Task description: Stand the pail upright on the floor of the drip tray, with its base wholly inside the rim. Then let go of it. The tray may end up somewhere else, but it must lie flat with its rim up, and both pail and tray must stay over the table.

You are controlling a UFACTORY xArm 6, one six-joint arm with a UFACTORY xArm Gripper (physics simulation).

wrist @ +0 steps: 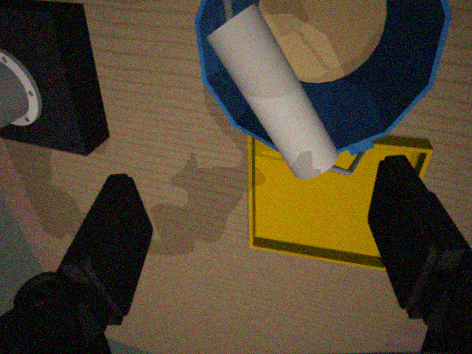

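Pixels of known places: gripper, between the fingertips: [254, 195]; arm's base, origin of its link: [7, 86].
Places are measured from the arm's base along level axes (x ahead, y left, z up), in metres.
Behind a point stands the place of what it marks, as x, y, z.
The blue pail [395, 70] @[0.532, 0.095, 0.027] shows its open mouth at the top of the wrist view, with a tan round area inside. Its white cylindrical handle grip [274, 95] @[0.437, 0.117, 0.187] slants across the mouth and past the near rim, with a bit of grey wire at its lower end. The yellow drip tray [310, 210] @[0.493, -0.181, -0.065] lies flat with its rim up, right of centre. The pail hides the tray's far side in part; where the pail's base rests is hidden. My gripper [254, 195] @[0.444, 0.111, 0.269] is open and empty, pointing down, nearer the camera than the tray. The right finger overlaps the tray's right part in view.
A black block [55, 45] @[0.116, 0.072, 0.000] with a grey round flanged part [31, 95] @[0.053, -0.004, 0.009] stands at the upper left on the wood-grained table [165, 100] @[0.236, -0.019, -0.069]. The table's edge runs along the lower left, with a grey-blue surface beyond it. Gripper shadows fall left of the tray.
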